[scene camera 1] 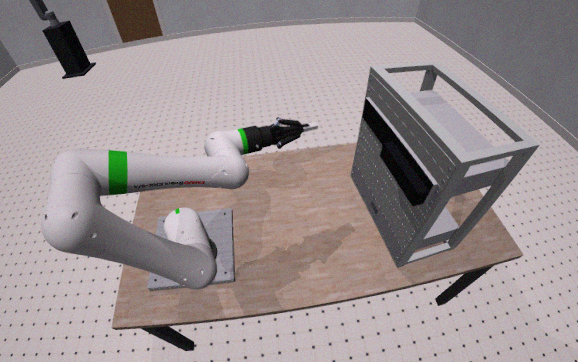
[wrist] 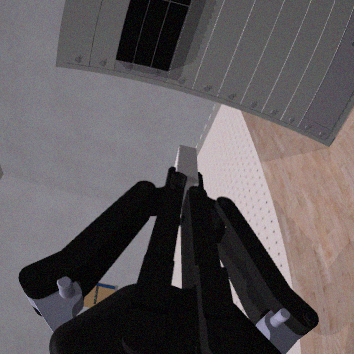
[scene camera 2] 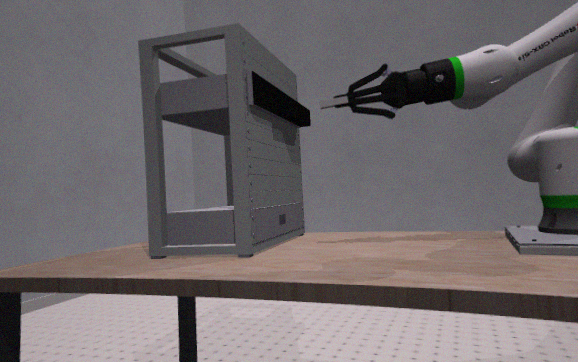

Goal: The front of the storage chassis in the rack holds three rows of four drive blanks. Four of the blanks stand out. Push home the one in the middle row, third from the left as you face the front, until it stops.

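The chassis's black front is in the upper part of the rack. In scene camera 1 a black block stands out from the near part of the front. Thin lines divide the part of the front seen in the wrist view; the middle-row third blank cannot be told apart. My gripper is shut with nothing held, a pale flat tip piece reaching past its fingers. It is apart from the rack, in front of it and near the chassis's height.
Grey filler panels cover the rack front below the chassis. The rack stands on the wooden table. The arm's base plate is at the table's other end. A black box on a stand is far behind.
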